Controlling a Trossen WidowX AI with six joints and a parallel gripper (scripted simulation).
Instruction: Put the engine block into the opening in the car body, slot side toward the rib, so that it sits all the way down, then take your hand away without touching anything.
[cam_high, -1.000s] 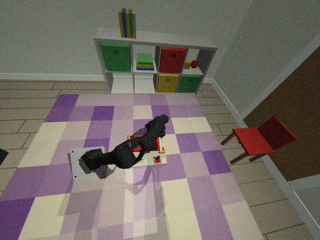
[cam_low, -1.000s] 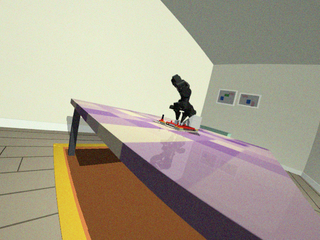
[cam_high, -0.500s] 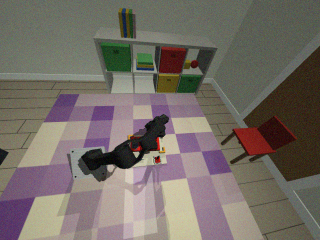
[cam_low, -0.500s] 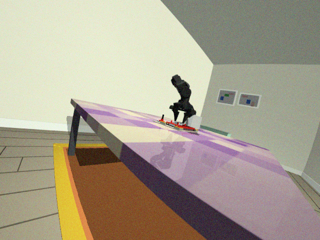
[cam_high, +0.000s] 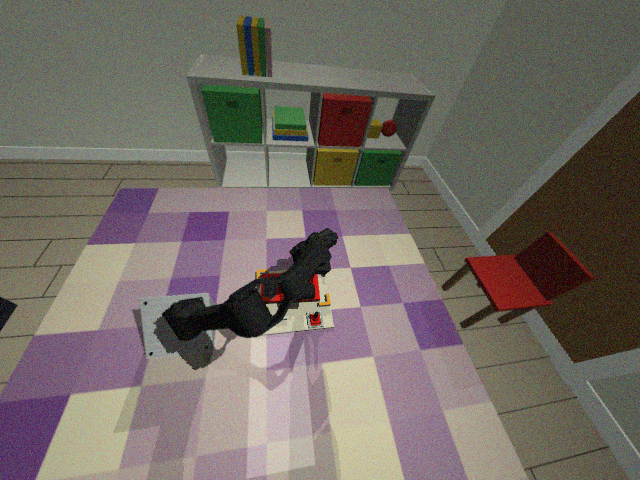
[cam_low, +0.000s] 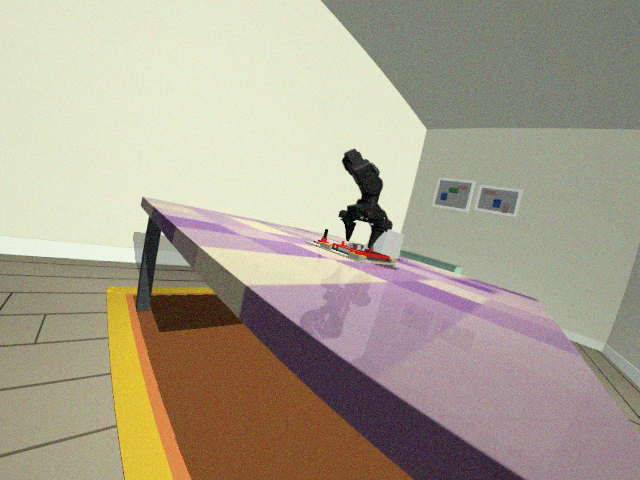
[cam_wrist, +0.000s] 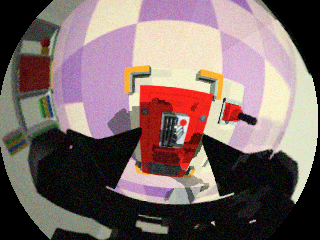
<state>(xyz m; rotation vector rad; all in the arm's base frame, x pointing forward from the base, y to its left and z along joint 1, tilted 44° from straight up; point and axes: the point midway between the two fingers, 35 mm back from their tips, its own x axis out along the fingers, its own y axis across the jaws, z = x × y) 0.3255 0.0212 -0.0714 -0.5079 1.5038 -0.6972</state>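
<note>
The engine block lies 2 cm below my gripper tip.
</note>
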